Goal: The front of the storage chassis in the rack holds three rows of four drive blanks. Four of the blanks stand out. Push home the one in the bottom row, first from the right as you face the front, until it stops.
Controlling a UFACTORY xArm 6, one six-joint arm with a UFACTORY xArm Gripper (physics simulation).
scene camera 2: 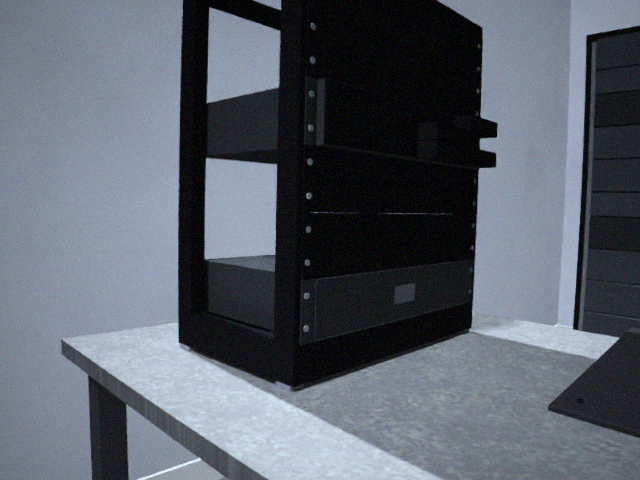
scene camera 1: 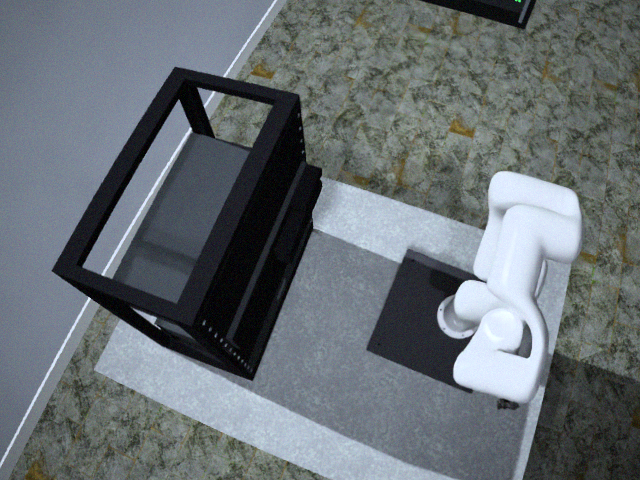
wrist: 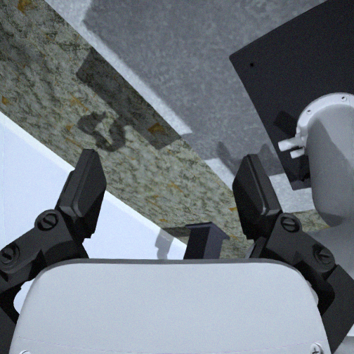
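Note:
The black rack (scene camera 1: 286, 105) (scene camera 2: 291, 206) holds the storage chassis (scene camera 2: 242, 124) in its upper part; its front is very dark. At the right end of the front, two dark blanks jut out past the rack's edge in scene camera 2, one above the other. The lower one (scene camera 2: 487, 158) appears to be the bottom-row, first-from-right blank. The upper one (scene camera 2: 487, 128) stands above it, with a gap between their ends. Fainter block faces (scene camera 2: 427, 139) show further left. My gripper (wrist: 170, 167) (scene camera 1: 507, 404) is open and empty, far from the rack, on the arm's side of the table.
A dark base plate (scene camera 1: 408, 310) (scene camera 2: 604, 392) (wrist: 270, 75) lies under the arm on the grey table (scene camera 1: 330, 330) (scene camera 2: 413, 372). A lower unit (scene camera 2: 361, 304) sits at the rack's bottom. A dark cabinet (scene camera 2: 615, 180) stands beyond. A dark box-like post (wrist: 205, 242) shows between the fingers in the wrist view.

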